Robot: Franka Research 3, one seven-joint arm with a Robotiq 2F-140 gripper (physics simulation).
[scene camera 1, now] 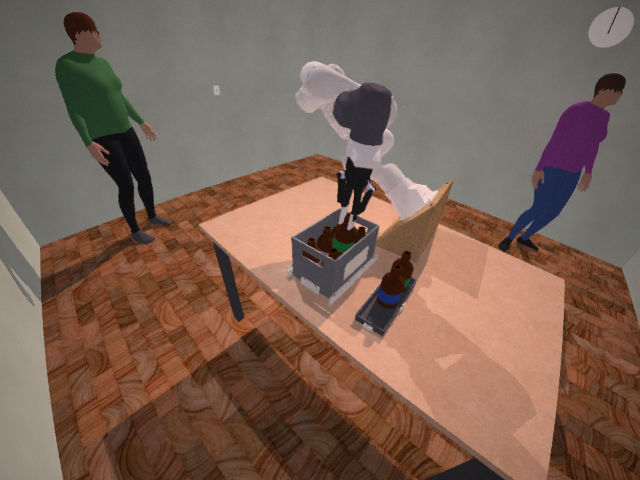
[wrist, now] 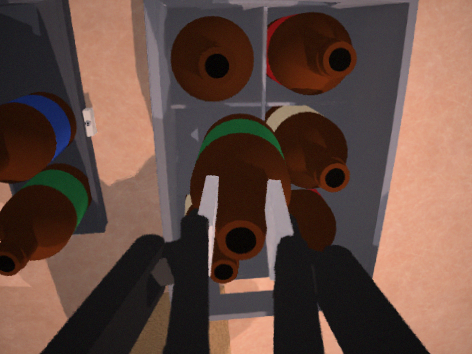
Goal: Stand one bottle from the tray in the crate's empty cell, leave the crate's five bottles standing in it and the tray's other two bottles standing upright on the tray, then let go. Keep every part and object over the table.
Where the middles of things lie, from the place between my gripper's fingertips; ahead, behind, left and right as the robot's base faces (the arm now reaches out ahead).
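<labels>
The blue-banded bottle (scene camera 1: 392, 284) is 140 mm below my hand, and it's 210 mm to the left of my hand as well.
</labels>
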